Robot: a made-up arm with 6 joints.
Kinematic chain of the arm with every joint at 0, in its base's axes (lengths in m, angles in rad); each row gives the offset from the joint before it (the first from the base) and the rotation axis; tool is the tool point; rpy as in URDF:
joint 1: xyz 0 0 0.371 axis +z
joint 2: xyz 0 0 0 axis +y
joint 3: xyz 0.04 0 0.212 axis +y
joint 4: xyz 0.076 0 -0.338 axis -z
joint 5: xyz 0 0 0 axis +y
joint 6: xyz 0.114 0 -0.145 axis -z
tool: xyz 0 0 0 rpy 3.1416 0 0
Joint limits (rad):
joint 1: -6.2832..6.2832
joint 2: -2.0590..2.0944
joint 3: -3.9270..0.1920
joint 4: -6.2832..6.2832
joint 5: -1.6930..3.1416
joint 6: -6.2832..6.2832
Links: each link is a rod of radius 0.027 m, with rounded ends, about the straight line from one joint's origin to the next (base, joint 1, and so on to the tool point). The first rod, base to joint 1, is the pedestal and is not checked.
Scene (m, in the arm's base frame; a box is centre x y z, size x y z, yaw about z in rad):
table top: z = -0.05
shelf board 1: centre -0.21 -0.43 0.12 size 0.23 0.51 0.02 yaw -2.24
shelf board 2: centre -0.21 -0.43 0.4 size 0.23 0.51 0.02 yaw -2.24
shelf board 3: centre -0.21 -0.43 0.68 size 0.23 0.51 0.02 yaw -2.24
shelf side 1: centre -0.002 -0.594 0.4 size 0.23 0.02 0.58 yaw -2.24
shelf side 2: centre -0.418 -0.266 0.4 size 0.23 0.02 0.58 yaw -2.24
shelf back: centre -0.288 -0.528 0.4 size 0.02 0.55 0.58 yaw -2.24
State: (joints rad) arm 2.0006 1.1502 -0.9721 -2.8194 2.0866 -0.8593
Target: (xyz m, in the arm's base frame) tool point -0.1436 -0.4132 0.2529
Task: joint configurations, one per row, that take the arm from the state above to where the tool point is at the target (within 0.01 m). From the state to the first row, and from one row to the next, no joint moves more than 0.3 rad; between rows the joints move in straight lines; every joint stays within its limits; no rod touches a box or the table.
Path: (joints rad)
1: 2.2464 1.0237 -0.6811 -3.0604 2.3102 -0.6098
2: 2.4923 0.8972 -0.3900 -3.3013 2.5338 -0.3603
3: 2.7381 0.7707 -0.0990 -3.5423 2.7574 -0.1109
4: 2.9840 0.6442 0.1920 -3.7833 2.9811 0.1386
5: 3.2249 0.6288 0.0925 -3.8081 2.9505 -0.0610
6: 3.4658 0.6133 -0.0069 -3.8329 2.9199 -0.2605
7: 3.7067 0.5979 -0.1064 -3.8578 2.8892 -0.4601
8: 3.9477 0.5824 -0.2058 -3.8826 2.8586 -0.6597
9: 4.1886 0.5670 -0.3053 -3.9074 2.8280 -0.8593
10: 4.1707 0.6106 -0.5492 -3.8118 2.6467 -0.8593
11: 4.1528 0.6542 -0.7931 -3.7162 2.4654 -0.8593

